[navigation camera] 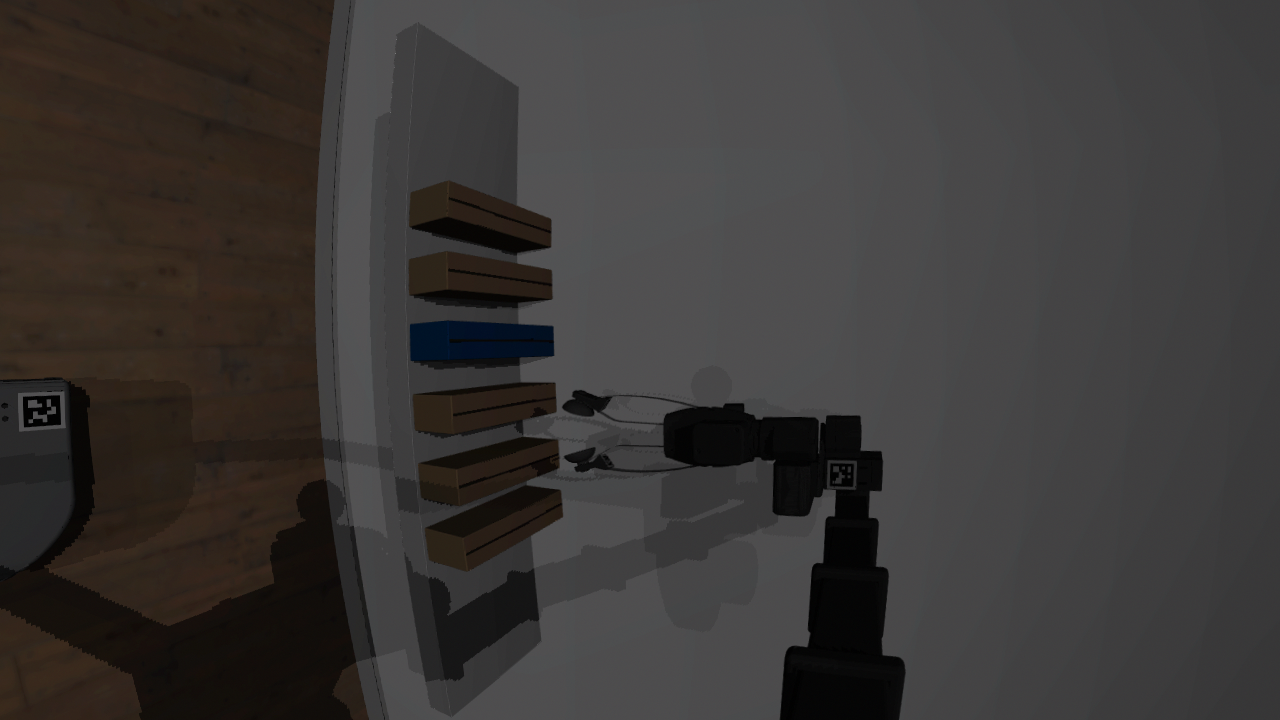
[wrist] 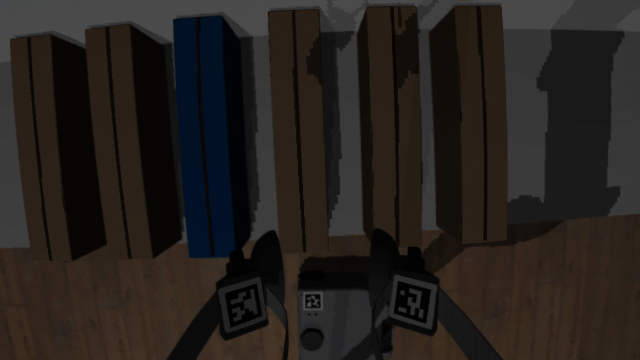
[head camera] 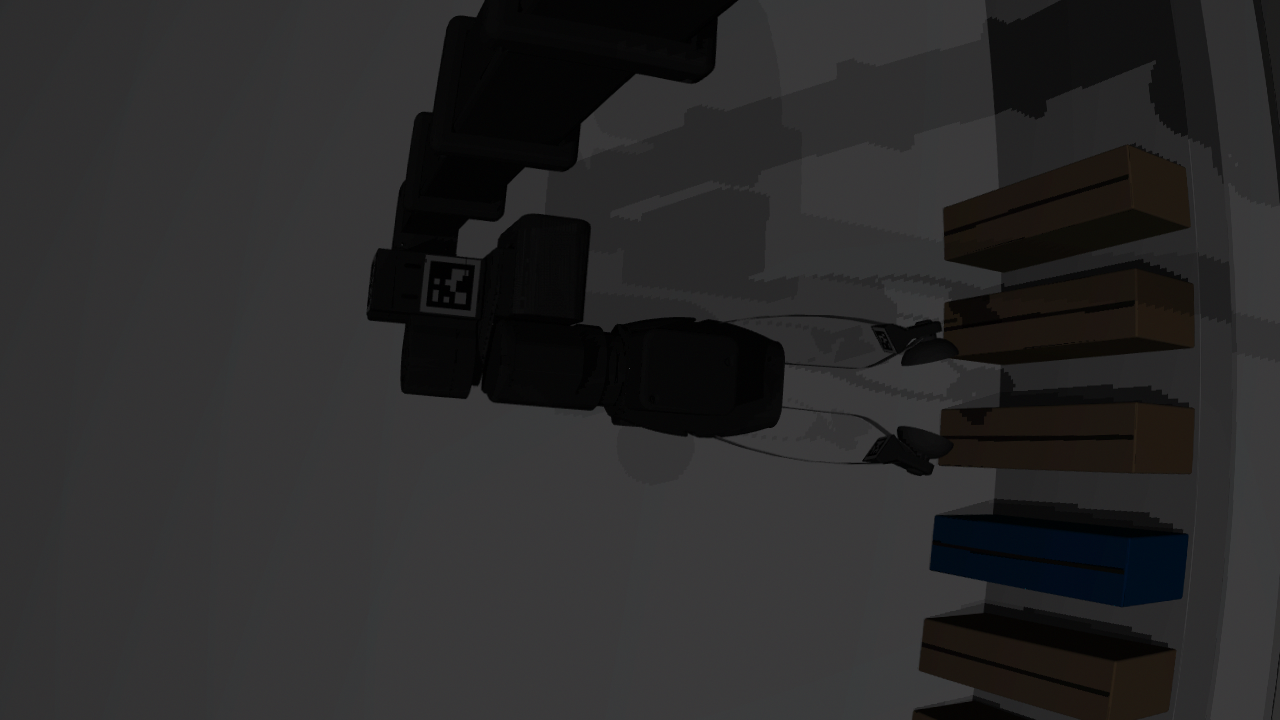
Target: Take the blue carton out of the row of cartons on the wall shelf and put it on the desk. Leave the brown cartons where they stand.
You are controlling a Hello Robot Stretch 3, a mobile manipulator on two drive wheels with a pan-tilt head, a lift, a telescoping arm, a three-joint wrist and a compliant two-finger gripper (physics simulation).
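Where they show: gripper, fingertip midpoint: (navigation camera: 565, 430) (wrist: 324, 255) (head camera: 950, 399); robot's base, link origin: (wrist: 313, 313).
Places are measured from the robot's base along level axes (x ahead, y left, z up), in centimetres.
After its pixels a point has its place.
The blue carton (head camera: 1002, 541) @[z 76.7, x 8.7, y -63.7 cm] (navigation camera: 483, 331) @[z 76.7, x 10.9, y -55.9 cm] (wrist: 215, 125) @[z 76.7, x 8.4, y -62.9 cm] stands in the row on the wall shelf (head camera: 1074, 380) @[z 68.6, x -5.4, y -64.1 cm] (navigation camera: 460, 107) @[z 68.6, x 48.6, y -57.2 cm] (wrist: 525, 125) @[z 68.7, x -29.6, y -63.3 cm], third from the left in the wrist view, with brown cartons on both sides. My gripper (head camera: 928, 396) @[z 91.4, x -2.2, y -54.3 cm] (navigation camera: 580, 431) @[z 91.4, x -2.2, y -54.3 cm] (wrist: 324, 255) @[z 91.4, x -2.2, y -54.3 cm] is open, with nothing between its fingertips. It is beside the ends of the brown cartons, off to one side of the blue one. In the wrist view the fingertips are at the near end of the brown carton (head camera: 1038, 425) @[z 76.7, x -1.1, y -60.5 cm] (navigation camera: 434, 413) @[z 73.2, x -0.4, y -49.3 cm] (wrist: 280, 125) @[z 76.7, x 1.8, y -62.7 cm] right of the blue one. The desk cannot be made out.
Several brown cartons share the shelf, with narrow gaps between them. Two (wrist: 42, 150) @[z 76.7, x 28.1, y -60.8 cm] (wrist: 120, 150) @[z 76.7, x 18.8, y -60.6 cm] stand left of the blue one in the wrist view. Wooden floor (navigation camera: 179, 223) @[z 0.0, x 37.9, y -37.8 cm] (wrist: 100, 310) @[z 0.0, x 82.2, y 0.1 cm] and my grey base (navigation camera: 35, 483) @[z 16.0, x -11.5, y -11.7 cm] (wrist: 335, 320) @[z 16.0, x -7.2, y -6.3 cm] show. All views are dark.
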